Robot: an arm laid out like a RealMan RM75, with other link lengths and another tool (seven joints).
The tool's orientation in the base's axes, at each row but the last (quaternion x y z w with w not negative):
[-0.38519 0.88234 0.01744 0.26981]
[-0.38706 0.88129 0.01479 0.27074]
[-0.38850 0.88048 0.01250 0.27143]
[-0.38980 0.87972 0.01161 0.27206]
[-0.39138 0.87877 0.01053 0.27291]
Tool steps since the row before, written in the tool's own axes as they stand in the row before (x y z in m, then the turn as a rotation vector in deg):
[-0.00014 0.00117 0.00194 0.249 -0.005 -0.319]
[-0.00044 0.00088 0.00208 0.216 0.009 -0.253]
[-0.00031 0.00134 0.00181 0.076 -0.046 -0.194]
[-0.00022 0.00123 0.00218 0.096 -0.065 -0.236]
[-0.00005 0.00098 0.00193 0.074 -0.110 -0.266]
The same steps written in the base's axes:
[0.00017 0.00138 -0.00180 -0.283 -0.247 0.151]
[0.00061 0.00140 -0.00172 -0.244 -0.199 0.109]
[0.00009 0.00157 -0.00164 -0.101 -0.129 0.137]
[0.00029 0.00151 -0.00199 -0.118 -0.165 0.167]
[0.00026 0.00116 -0.00181 -0.089 -0.188 0.212]

